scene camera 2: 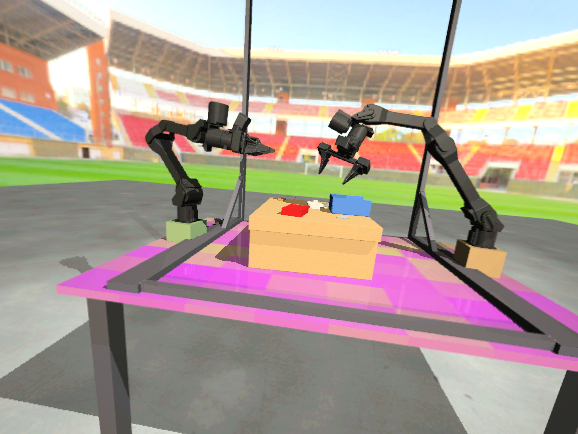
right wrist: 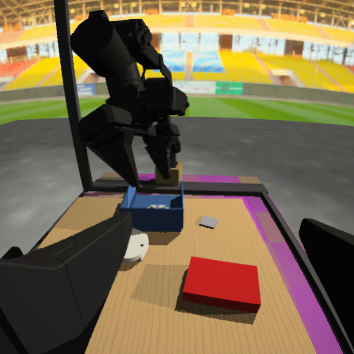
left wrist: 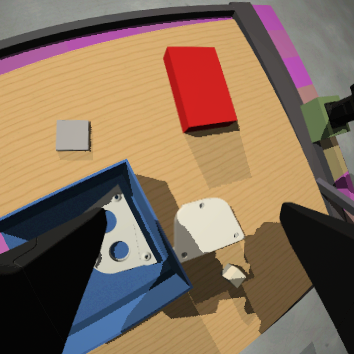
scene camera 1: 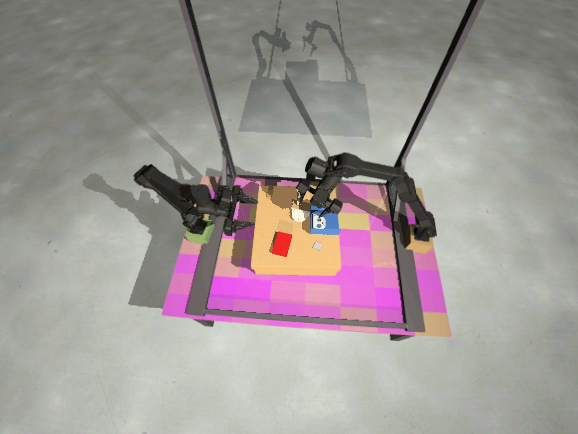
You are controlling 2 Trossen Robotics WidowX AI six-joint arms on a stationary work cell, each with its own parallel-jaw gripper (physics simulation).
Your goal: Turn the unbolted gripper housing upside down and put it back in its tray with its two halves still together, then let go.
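Where they show: left gripper, fingertip midpoint: [scene camera 2: 330, 178] [right wrist: 153, 181] [left wrist: 194, 213] [scene camera 1: 309, 211]; right gripper, fingertip midpoint: [scene camera 2: 272, 150] [right wrist: 217, 223] [scene camera 1: 256, 213]; left arm's base, link origin: [scene camera 2: 480, 245] [scene camera 1: 421, 234]; right arm's base, link origin: [scene camera 2: 187, 220] [left wrist: 334, 114] [scene camera 1: 198, 227].
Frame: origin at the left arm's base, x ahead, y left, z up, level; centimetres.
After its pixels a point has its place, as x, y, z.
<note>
The off-white housing [scene camera 1: 319, 220] [left wrist: 132, 231] @[48.9, 7.3, 8.5] [right wrist: 158, 206] @[45.2, 7.5, 9.0] lies flat in the blue tray [scene camera 1: 332, 231] @[41.1, 11.6, 10.4] [scene camera 2: 350, 205] @[44.3, 12.1, 10.3] [left wrist: 159, 227] @[50.8, 7.5, 12.5] [right wrist: 155, 220] @[50.6, 8.4, 9.7], a face with two large round holes upward. The left finger in the left wrist view hides part of it, and its underside is hidden, so whether both halves are together cannot be told. My left gripper [scene camera 1: 313, 205] @[51.7, 8.7, 18.1] [scene camera 2: 332, 178] @[51.7, 8.7, 18.1] [left wrist: 194, 213] @[51.7, 8.7, 18.1] [right wrist: 153, 181] @[51.7, 8.7, 18.1] is open and empty, above and beside the tray. My right gripper [scene camera 1: 255, 213] @[70.0, 17.6, 25.6] [scene camera 2: 273, 150] @[70.0, 17.6, 25.6] [right wrist: 217, 223] @[70.0, 17.6, 25.6] is open and empty, above the wooden block's left edge.
A rounded off-white plate [scene camera 1: 298, 215] @[56.3, 5.7, 8.8] [scene camera 2: 315, 205] @[56.0, 7.9, 8.4] [left wrist: 212, 225] @[56.6, 5.1, 8.8] [right wrist: 136, 247] @[56.8, 6.9, 8.8] and a small off-white piece [left wrist: 233, 275] @[57.1, -0.6, 9.1] lie beside the tray. A red block [scene camera 1: 282, 244] @[60.2, 20.7, 9.1] [scene camera 2: 295, 210] @[59.6, 24.8, 8.9] [left wrist: 202, 90] @[60.1, 19.1, 9.1] [right wrist: 222, 280] @[60.9, 20.1, 9.1] and a grey tile [scene camera 1: 317, 245] @[46.2, 17.7, 7.4] [scene camera 2: 343, 217] @[46.0, 18.8, 7.4] [left wrist: 73, 135] @[46.2, 17.6, 7.4] [right wrist: 208, 222] @[46.7, 17.8, 7.4] lie nearer the front.
</note>
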